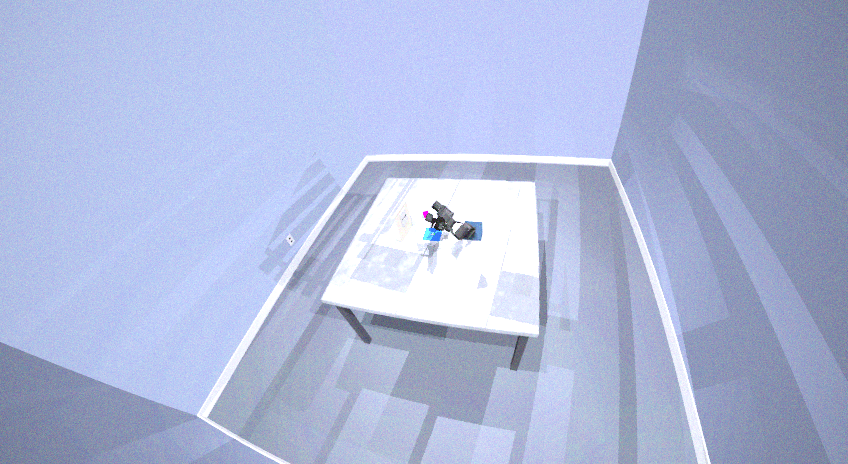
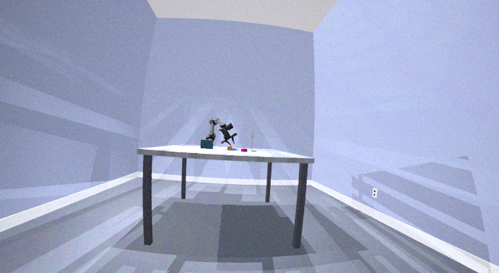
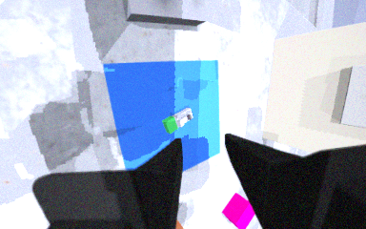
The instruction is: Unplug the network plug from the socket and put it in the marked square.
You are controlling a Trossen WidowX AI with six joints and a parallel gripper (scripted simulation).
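Right now the network plug is 1 cm ahead of my gripper tip, 1 cm to the left of it and 4 cm below it. Round my gripper tip: blue marked square 1 cm ahead, 5 cm below; beige panel 20 cm ahead, 2 cm to the left, 5 cm above.
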